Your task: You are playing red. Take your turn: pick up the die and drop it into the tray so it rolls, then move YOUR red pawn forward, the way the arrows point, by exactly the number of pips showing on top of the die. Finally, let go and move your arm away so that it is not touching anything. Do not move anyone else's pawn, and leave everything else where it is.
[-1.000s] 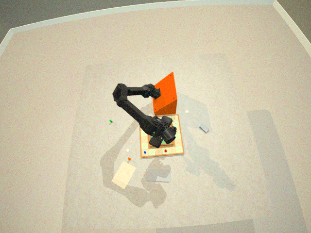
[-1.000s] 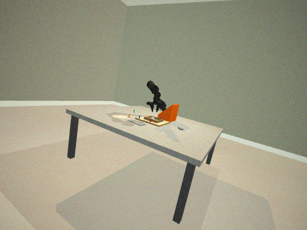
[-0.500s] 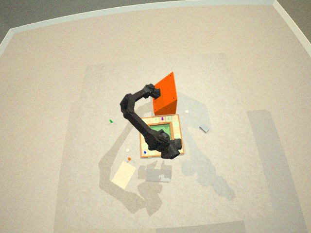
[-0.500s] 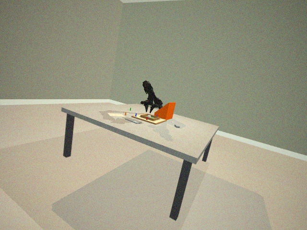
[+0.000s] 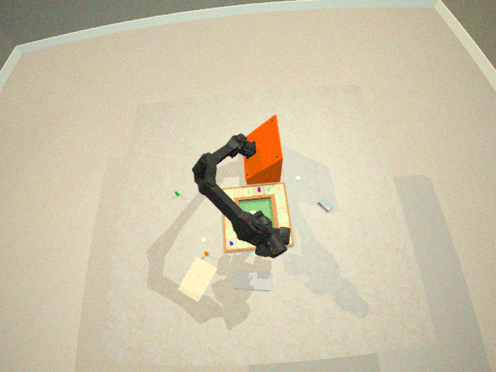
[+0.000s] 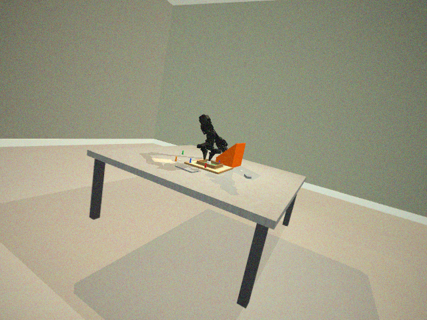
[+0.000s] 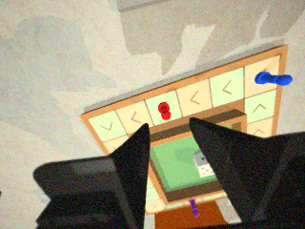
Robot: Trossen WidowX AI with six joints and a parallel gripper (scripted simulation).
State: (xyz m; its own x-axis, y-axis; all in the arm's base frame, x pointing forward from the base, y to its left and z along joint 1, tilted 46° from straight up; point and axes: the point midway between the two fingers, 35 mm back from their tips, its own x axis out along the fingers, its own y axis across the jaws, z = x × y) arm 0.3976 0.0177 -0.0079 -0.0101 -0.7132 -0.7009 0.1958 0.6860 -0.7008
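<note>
The red pawn lies 4 cm below my gripper tip. Also, from my gripper tip: green tray (12 cm behind, 2 cm to the right, 6 cm below); then blue pawn (13 cm to the right, 4 cm below); then white die (12 cm behind, 4 cm to the right, 4 cm below).
</note>
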